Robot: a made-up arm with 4 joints.
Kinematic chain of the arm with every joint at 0, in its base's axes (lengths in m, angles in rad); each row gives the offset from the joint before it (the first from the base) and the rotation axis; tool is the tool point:
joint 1: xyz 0 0 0.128 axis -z
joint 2: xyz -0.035 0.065 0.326 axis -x
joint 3: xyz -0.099 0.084 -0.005 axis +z
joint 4: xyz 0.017 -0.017 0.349 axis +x
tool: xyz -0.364 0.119 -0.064
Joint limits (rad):
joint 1: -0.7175..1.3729
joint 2: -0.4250..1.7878
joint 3: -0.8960..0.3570
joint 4: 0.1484..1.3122
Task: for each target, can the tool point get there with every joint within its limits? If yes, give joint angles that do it. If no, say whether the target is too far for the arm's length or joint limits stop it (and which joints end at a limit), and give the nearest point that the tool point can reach.
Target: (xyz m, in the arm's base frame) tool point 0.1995 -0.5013 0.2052
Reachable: no: joint limits stop it (at a limit: joint 1, joint 2, joint 3, joint 4) | nearest point -0.3738 0.0256 -0.0241 | short by 0.812 m
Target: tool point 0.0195 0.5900 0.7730
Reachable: yes | joints 0.8301 0.1107 -0.3383 0.5782
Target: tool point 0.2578 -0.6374 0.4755
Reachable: no: joint limits stop it (at a limit: joint 1, joint 2, joint 3, joint 4) | nearest point -0.3084 -0.3849 0.8710 | short by 0.735 m
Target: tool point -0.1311 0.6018 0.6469
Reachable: yes | joints 0.6910 0.4868 0.0323 0.2997
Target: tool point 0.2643 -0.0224 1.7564
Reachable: no: too far | nearest point 0.1864 0.3352 1.0230 | short by 0.820 m
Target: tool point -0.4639 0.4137 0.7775
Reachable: yes | joints -0.1077 0.2354 -0.3866 0.9787
